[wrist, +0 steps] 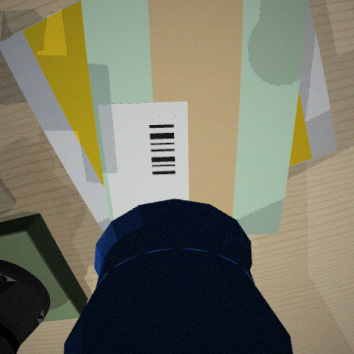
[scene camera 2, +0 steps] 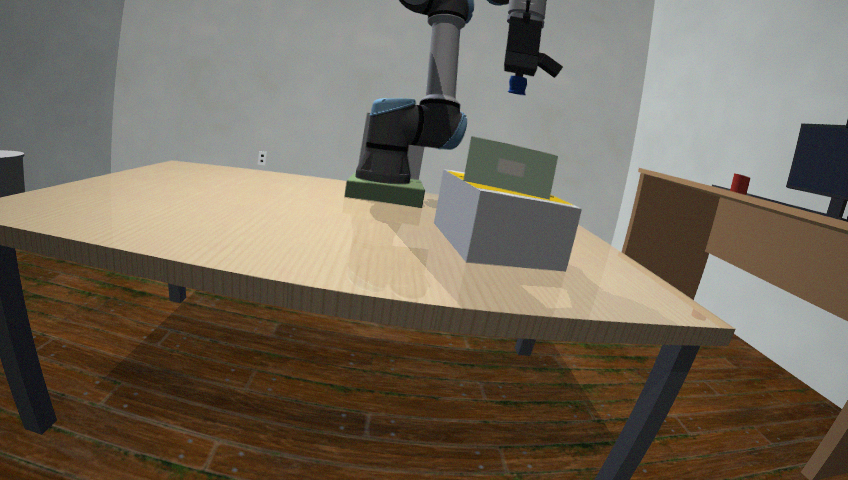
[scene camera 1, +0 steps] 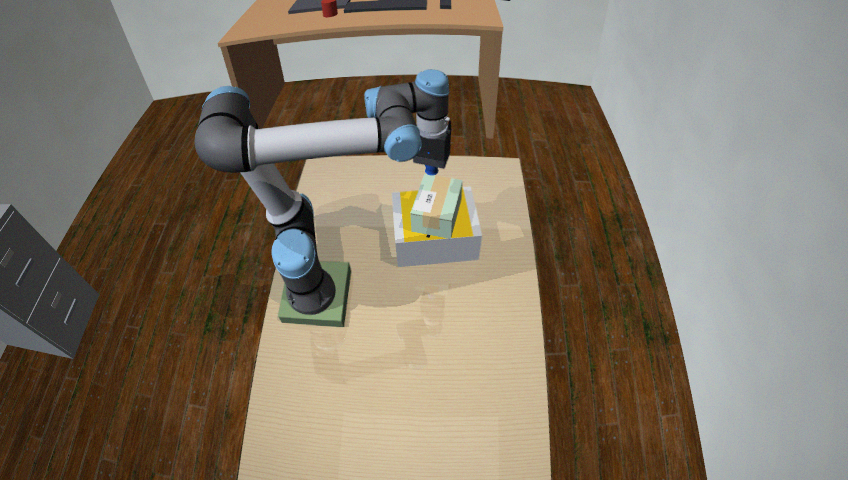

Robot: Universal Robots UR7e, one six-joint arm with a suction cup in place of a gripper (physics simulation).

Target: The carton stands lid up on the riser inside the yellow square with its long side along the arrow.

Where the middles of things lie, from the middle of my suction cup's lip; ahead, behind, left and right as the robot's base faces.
Labels:
I see the white riser (scene camera 2: pixel 486 225) 1 cm ahead of my suction cup, 1 cm to the left of it and 26 cm below it.

